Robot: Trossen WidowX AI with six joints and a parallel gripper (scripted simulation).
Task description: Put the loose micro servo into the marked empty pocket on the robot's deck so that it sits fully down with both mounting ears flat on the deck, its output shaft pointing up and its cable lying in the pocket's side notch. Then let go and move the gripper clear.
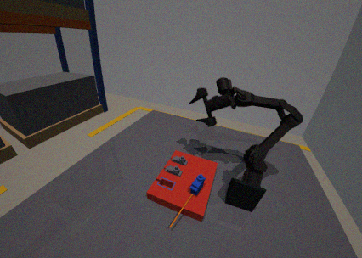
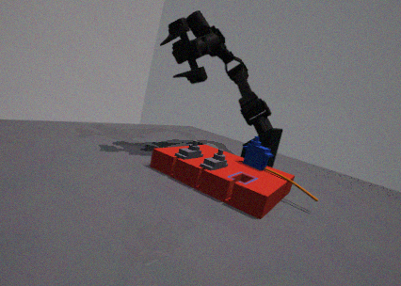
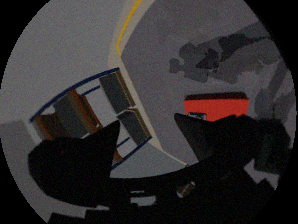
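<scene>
Right now the red deck is 25 cm below my gripper tip, 20 cm to the left of it and 13 cm behind it.
</scene>
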